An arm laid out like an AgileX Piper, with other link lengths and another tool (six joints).
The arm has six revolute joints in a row. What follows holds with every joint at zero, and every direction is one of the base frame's. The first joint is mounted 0.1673 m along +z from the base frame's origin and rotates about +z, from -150 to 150 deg. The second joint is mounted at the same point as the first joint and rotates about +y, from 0 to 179.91 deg. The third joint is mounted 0.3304 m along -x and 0.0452 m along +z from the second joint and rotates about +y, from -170 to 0 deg. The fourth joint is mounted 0.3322 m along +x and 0.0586 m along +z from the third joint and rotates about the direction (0.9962, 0, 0.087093), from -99.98 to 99.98 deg. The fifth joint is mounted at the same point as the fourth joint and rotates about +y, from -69.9 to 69.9 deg. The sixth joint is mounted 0.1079 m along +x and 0.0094 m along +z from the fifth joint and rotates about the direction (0.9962, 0, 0.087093), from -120 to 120 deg. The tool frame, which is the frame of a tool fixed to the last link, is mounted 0.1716 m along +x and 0.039 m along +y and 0.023 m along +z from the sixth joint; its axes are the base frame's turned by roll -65.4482, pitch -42.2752 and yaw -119.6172 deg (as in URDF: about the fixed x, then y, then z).
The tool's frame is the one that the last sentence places.
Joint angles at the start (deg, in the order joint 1, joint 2, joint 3, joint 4, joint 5, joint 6):
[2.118, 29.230, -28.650, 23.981, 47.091, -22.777]
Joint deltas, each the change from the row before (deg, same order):
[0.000, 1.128, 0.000, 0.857, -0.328, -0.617]
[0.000, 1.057, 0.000, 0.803, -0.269, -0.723]
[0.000, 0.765, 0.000, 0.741, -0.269, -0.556]
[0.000, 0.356, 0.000, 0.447, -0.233, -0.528]
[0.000, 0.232, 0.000, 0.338, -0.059, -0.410]
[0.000, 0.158, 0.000, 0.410, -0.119, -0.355]
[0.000, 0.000, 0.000, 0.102, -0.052, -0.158]
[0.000, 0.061, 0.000, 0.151, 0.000, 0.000]
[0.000, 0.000, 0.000, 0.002, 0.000, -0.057]
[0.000, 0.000, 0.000, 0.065, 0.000, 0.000]
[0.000, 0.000, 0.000, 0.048, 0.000, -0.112]
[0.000, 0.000, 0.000, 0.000, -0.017, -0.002]
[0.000, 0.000, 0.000, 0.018, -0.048, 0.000]
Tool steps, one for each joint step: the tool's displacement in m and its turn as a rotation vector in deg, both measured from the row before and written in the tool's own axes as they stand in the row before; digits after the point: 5 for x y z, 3 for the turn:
[-0.00218, -0.00058, 0.00369, -0.039, -0.762, 0.312]
[-0.00224, -0.00037, 0.00339, -0.011, -0.739, 0.160]
[-0.00136, -0.00091, 0.00248, 0.091, -0.492, 0.237]
[-0.00034, -0.00084, 0.00122, 0.199, -0.145, -0.044]
[-0.00068, -0.00055, 0.00061, 0.144, -0.191, -0.058]
[-0.00023, -0.00111, 0.00041, 0.222, -0.090, 0.053]
[0.00010, -0.00039, -0.00001, 0.107, 0.029, -0.057]
[-0.00021, -0.00038, 0.00012, 0.028, -0.077, 0.141]
[-0.00003, 0.00001, -0.00001, 0.018, 0.000, -0.053]
[-0.00003, -0.00024, -0.00004, 0.029, -0.013, 0.057]
[-0.00008, -0.00013, -0.00005, 0.055, -0.010, -0.065]
[0.00007, -0.00002, 0.00003, 0.005, 0.016, 0.000]
[0.00021, -0.00013, 0.00007, 0.021, 0.042, 0.020]

